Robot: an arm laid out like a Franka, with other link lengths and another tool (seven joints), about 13 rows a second.
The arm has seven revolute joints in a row. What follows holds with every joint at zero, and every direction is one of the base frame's.
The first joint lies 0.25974 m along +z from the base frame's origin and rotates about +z.
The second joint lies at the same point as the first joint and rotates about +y.
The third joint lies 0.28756 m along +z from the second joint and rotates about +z.
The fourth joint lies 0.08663 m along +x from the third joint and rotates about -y.
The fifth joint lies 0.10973 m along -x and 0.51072 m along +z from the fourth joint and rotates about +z.
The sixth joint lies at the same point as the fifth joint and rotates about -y.
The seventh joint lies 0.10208 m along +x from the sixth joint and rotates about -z.
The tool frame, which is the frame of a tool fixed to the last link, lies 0.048 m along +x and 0.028 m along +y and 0.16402 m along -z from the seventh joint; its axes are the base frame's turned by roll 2.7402, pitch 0 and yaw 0.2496 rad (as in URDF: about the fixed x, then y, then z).
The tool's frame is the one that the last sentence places.
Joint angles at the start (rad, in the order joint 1, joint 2, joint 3, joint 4, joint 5, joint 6, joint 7):
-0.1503, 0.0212, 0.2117, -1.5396, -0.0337, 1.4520, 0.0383
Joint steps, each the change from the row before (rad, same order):
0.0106, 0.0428, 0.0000, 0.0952, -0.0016, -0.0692, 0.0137
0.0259, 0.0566, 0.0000, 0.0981, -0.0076, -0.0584, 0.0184
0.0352, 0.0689, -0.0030, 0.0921, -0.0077, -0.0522, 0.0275
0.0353, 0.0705, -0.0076, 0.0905, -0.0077, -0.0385, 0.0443
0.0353, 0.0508, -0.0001, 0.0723, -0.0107, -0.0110, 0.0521
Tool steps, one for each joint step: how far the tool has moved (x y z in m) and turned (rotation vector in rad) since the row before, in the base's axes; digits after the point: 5 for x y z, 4 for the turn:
0.00210, 0.00414, 0.02091, 0.0048, 0.0158, -0.0057
0.00514, 0.01303, 0.01307, 0.0008, 0.0154, 0.0040
0.00769, 0.01679, -0.00021, -0.0009, 0.0274, 0.0004
0.01034, 0.01329, -0.00240, -0.0051, 0.0167, -0.0212
0.00869, 0.01900, 0.00370, -0.0080, -0.0130, -0.0219

